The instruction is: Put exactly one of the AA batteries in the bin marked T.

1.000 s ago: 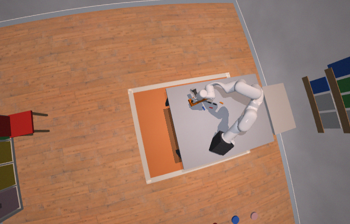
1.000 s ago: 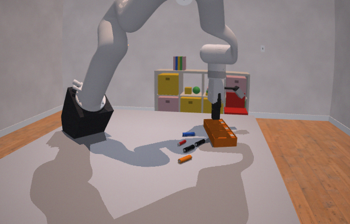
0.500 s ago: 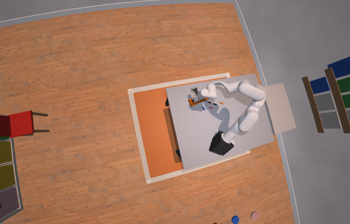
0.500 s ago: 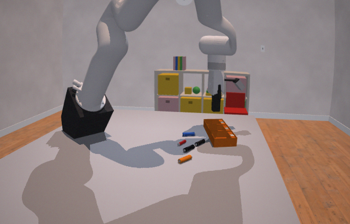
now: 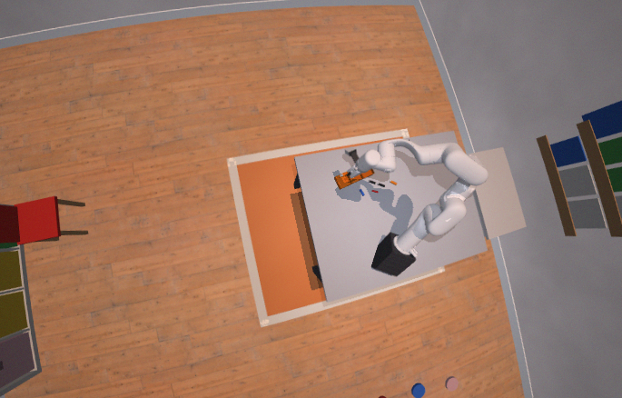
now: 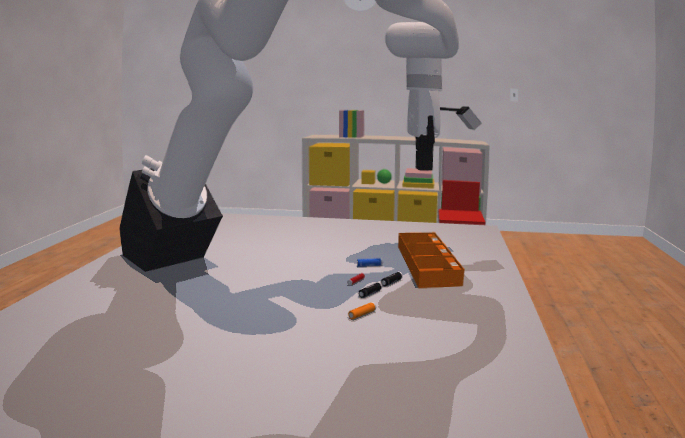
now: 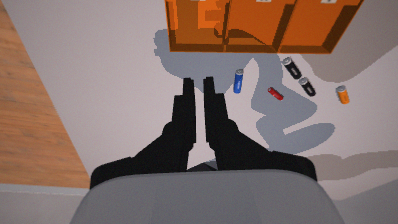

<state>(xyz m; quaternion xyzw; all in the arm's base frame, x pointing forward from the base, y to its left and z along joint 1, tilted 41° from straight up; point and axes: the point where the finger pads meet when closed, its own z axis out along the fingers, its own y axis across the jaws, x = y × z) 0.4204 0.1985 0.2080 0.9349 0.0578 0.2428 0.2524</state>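
Right now the blue AA battery is 130 mm behind my hand, 70 mm to the right of it and 190 mm below it. The rest, counted from my hand: orange bin tray 10 mm behind, 80 mm to the right, 180 mm below; then black battery 100 mm behind, 170 mm to the right, 190 mm below; then small red battery 170 mm behind, 160 mm to the right, 190 mm below.
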